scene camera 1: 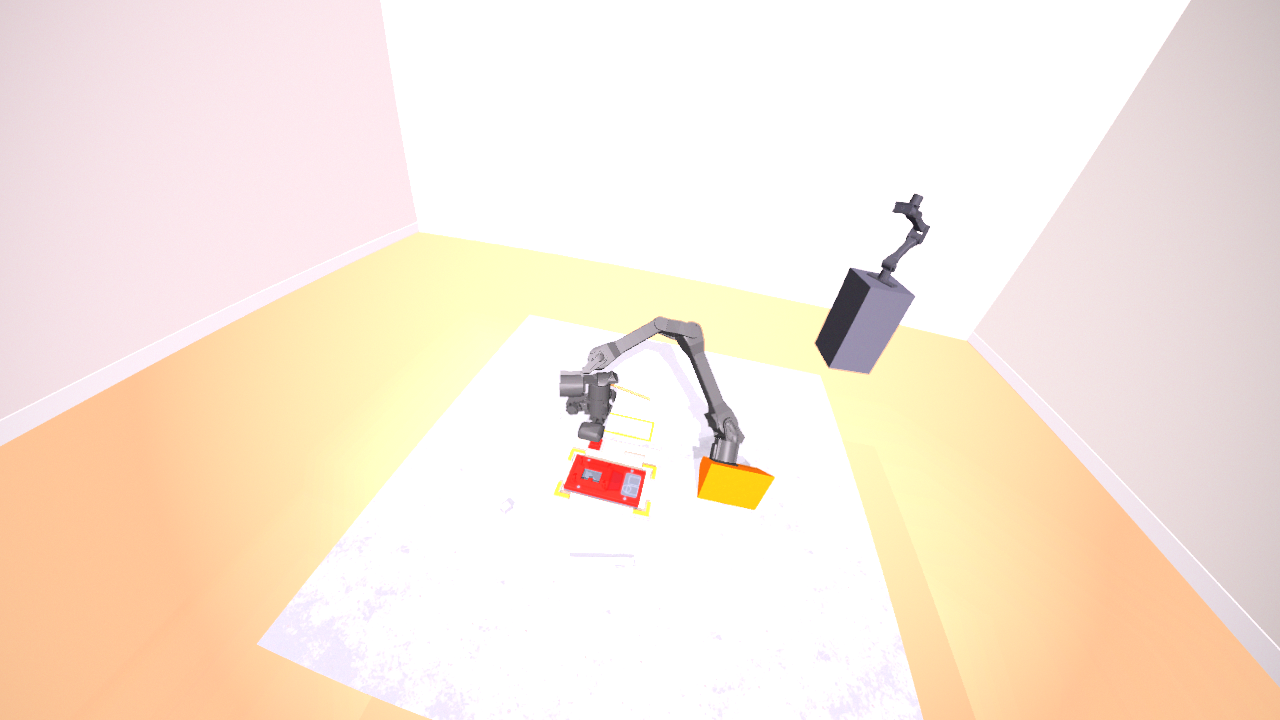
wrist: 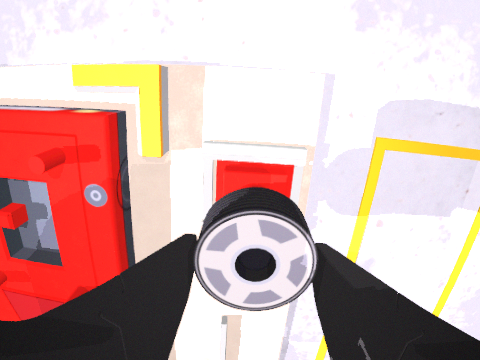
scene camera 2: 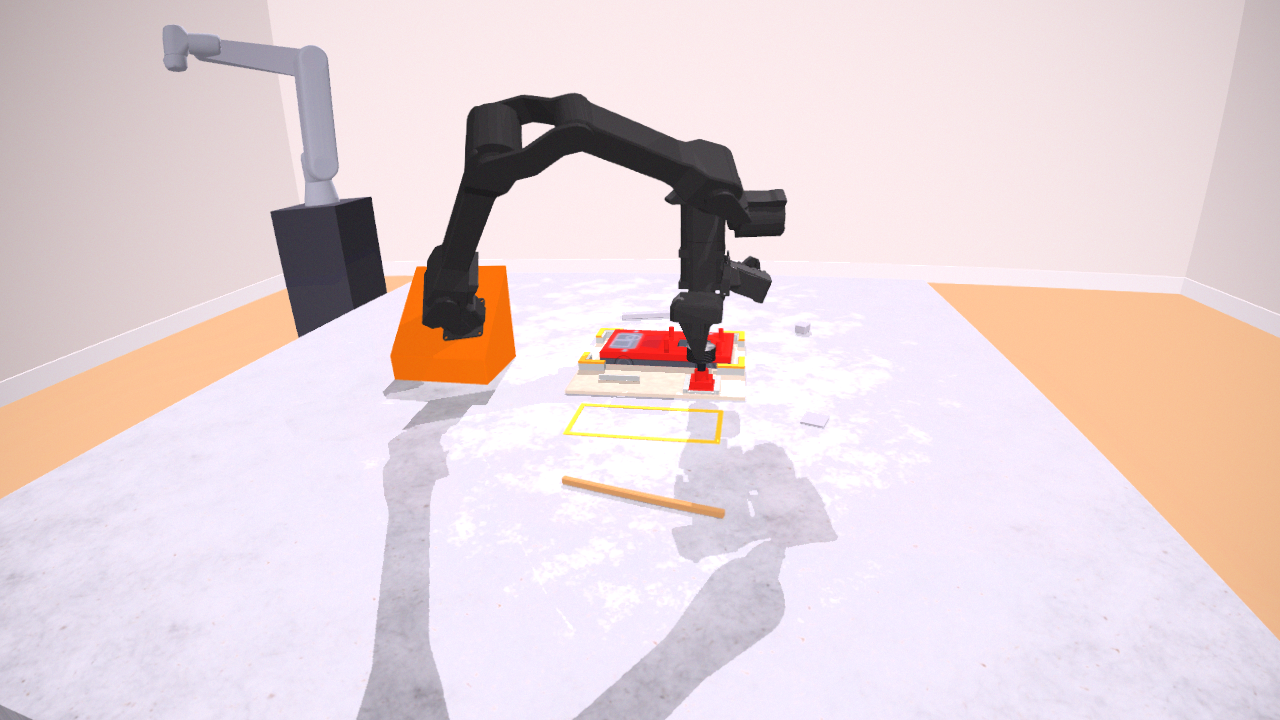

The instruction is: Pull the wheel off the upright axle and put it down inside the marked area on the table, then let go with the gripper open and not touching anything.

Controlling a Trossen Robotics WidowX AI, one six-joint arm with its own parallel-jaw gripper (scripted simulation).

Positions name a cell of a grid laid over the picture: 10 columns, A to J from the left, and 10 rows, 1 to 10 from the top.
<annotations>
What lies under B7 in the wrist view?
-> A red board.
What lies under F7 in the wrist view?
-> A wheel.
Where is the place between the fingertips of my gripper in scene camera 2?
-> F5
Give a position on a wooden stick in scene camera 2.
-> At F8
</annotations>
